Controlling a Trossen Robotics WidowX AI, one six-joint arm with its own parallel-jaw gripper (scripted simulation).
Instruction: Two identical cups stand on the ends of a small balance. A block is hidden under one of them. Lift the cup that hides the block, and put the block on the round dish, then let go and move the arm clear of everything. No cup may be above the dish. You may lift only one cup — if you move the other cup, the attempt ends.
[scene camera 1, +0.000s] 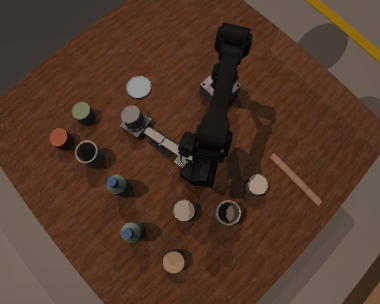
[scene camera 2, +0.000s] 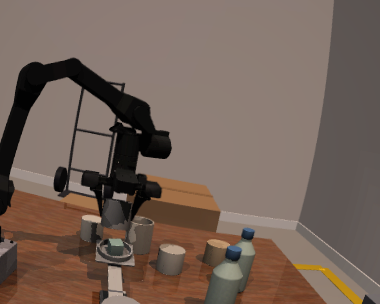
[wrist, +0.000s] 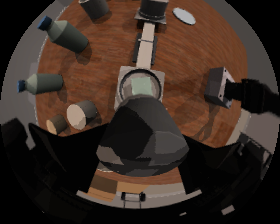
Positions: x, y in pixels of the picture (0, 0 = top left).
Scene:
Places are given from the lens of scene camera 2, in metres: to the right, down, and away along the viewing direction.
my gripper (scene camera 2: 115, 218): -0.18, 0.16, 0.74
balance (scene camera 2: 102, 255): -0.20, 0.23, 0.67

